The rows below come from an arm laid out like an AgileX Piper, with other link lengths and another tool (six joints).
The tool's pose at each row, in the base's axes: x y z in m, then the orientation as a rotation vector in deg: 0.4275 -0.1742 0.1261 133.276 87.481 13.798; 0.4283 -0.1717 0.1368 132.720 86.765 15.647; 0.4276 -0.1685 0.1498 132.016 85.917 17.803; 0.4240 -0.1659 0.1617 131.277 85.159 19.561; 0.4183 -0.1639 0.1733 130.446 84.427 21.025; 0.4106 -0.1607 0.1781 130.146 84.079 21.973
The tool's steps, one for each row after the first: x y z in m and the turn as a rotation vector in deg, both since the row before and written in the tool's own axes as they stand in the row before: 0.0021 0.0038 -0.0101 -1.315 0.691 0.379; 0.0022 0.0034 -0.0128 -1.564 0.805 0.430; 0.0007 0.0011 -0.0126 -1.416 0.599 0.316; -0.0006 -0.0002 -0.0131 -1.378 0.410 0.220; -0.0002 -0.0051 -0.0081 -0.653 0.391 0.191
